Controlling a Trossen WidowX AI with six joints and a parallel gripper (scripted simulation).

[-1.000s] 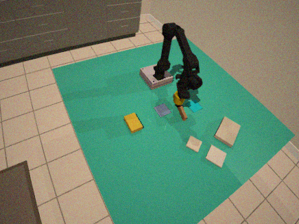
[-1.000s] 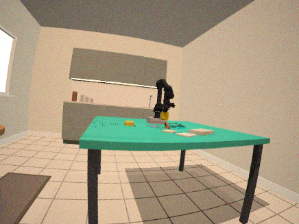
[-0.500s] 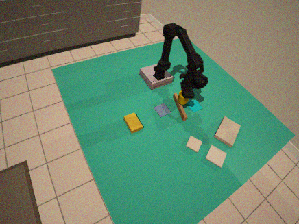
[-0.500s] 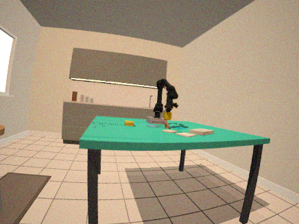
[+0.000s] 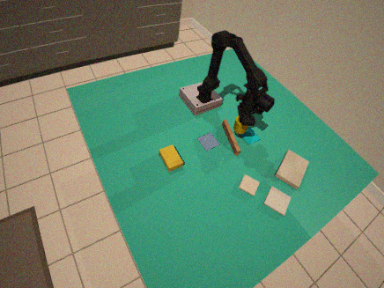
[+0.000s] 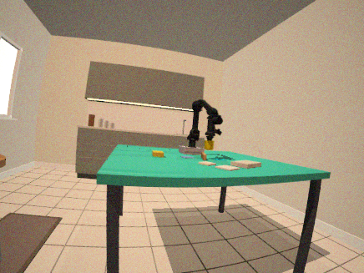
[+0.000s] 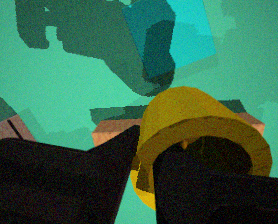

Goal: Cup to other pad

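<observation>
The cyan pad lies 110 mm below my gripper tip, 60 mm to the left of it and 60 mm ahead of it. From my gripper tip the other things lie so: wooden bar: 90 mm below, 50 mm to the right, 10 mm ahead; then yellow cup: 20 mm to the right, 20 mm ahead; then pale blue pad: 160 mm to the right, 110 mm below, 30 mm behind.
</observation>
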